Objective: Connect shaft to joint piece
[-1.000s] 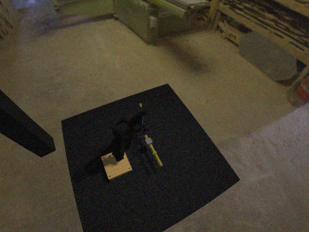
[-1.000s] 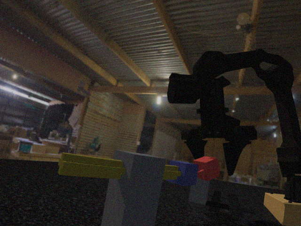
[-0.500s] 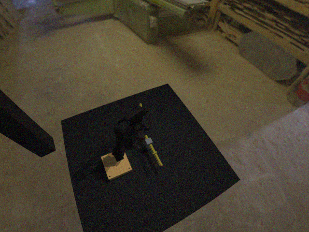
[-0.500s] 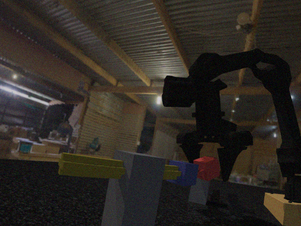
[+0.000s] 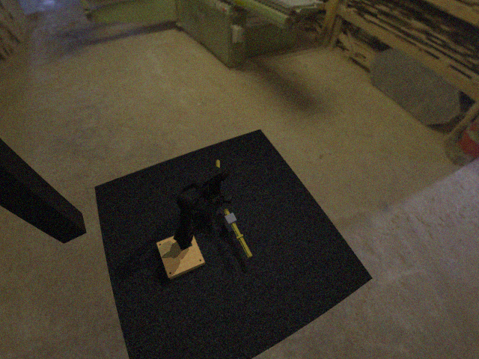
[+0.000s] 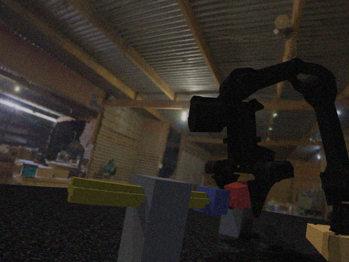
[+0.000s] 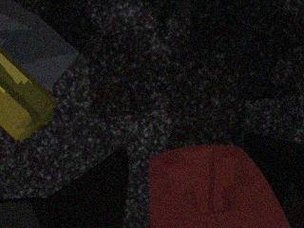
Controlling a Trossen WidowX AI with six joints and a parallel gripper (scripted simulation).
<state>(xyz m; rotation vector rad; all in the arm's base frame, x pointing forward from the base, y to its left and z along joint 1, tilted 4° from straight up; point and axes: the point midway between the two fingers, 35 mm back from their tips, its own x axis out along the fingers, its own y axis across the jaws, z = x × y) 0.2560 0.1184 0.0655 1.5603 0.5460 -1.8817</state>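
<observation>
My gripper tip is now 3 cm below the red joint piece, 2 cm to the right of it and 2 cm short of it.
</observation>
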